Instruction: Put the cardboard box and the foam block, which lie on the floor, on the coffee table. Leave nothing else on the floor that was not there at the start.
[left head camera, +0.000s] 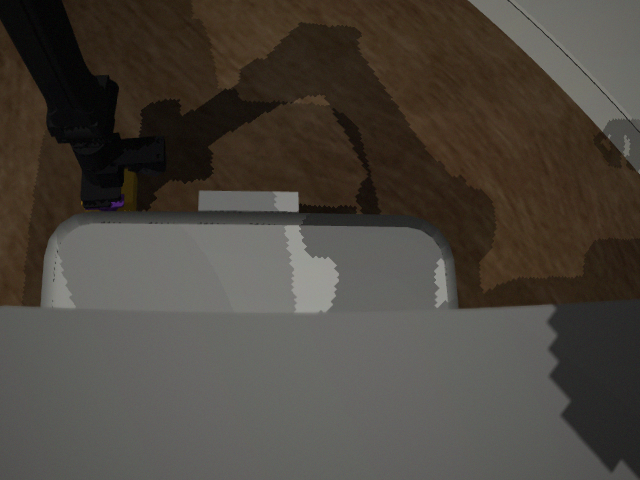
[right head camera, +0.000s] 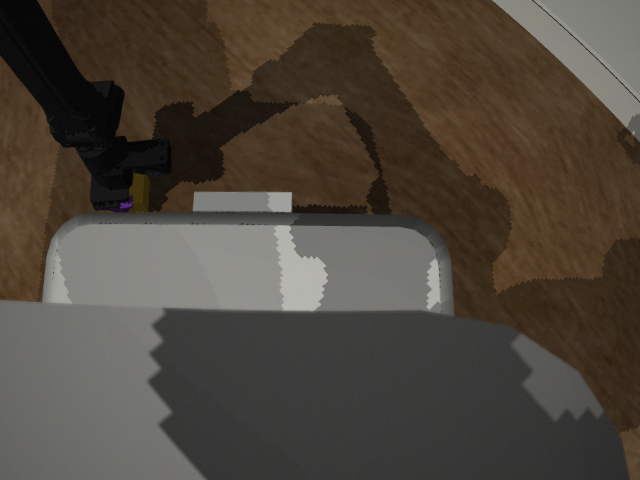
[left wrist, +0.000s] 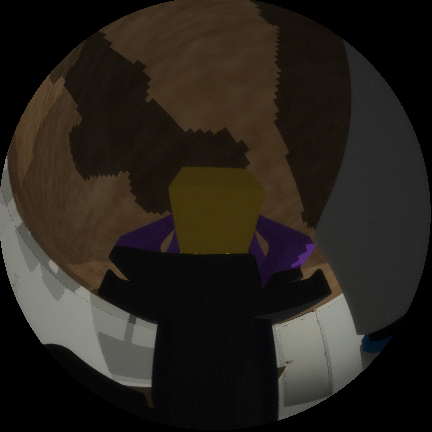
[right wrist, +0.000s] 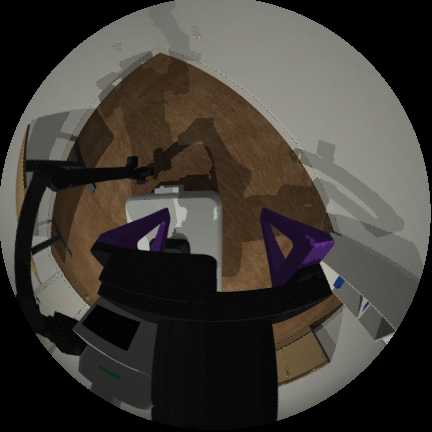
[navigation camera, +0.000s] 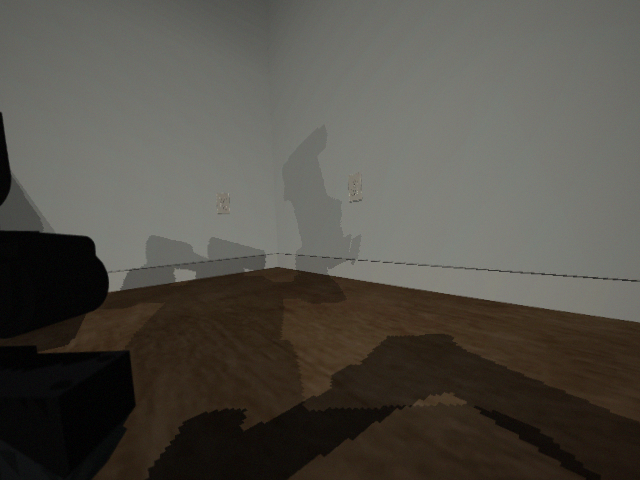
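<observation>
The yellow foam block is between the purple fingers of my left gripper, which is shut on it, a finger against each side. Whether the block touches the floor is hard to tell. My right gripper is open and empty, high above the robot's base. A table with thin black legs and a wooden edge stands at the left of the right wrist view, partly behind the left arm; it may be the coffee table. The cardboard box cannot be made out with certainty.
The robot's pale base lies close beside the left gripper. A tan box-like piece stands at the lower right of the right wrist view, near a grey panel. Walls meet in a corner ahead.
</observation>
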